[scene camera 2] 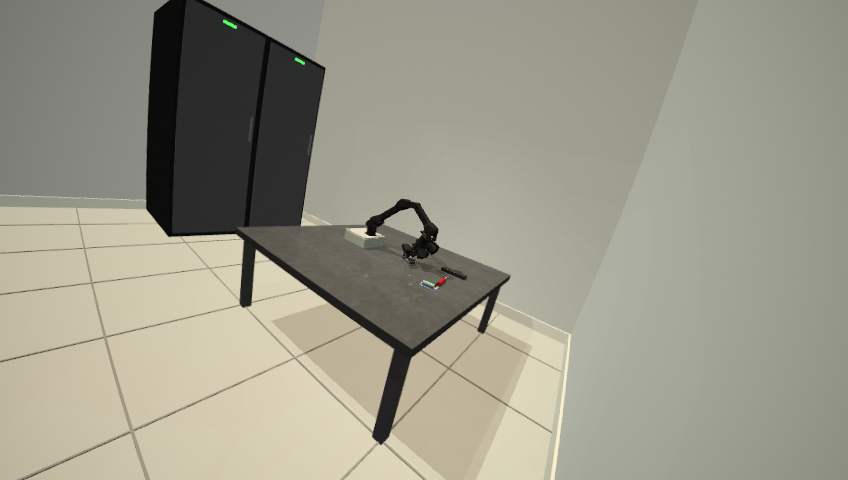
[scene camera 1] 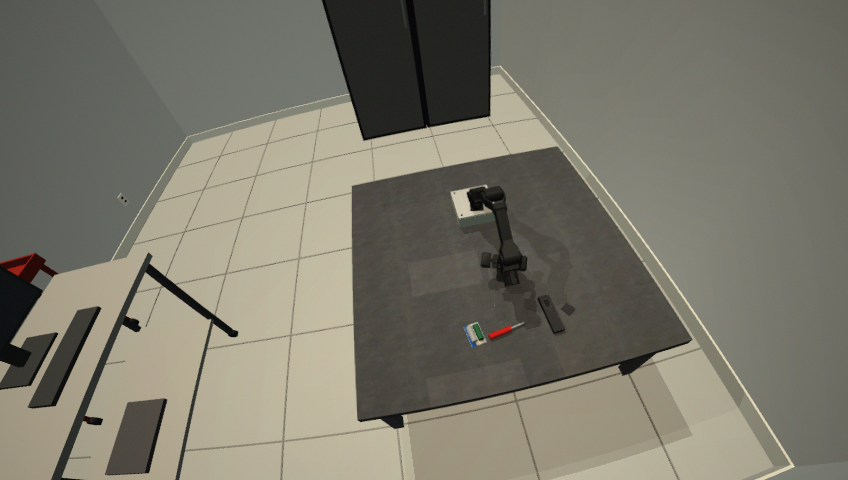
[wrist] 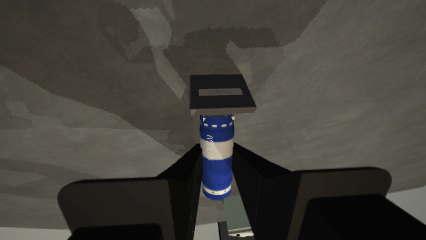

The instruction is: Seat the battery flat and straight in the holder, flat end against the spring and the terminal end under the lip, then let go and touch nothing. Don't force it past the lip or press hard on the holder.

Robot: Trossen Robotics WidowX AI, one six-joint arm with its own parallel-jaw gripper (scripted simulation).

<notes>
The pictures show: the gripper and a battery.
</notes>
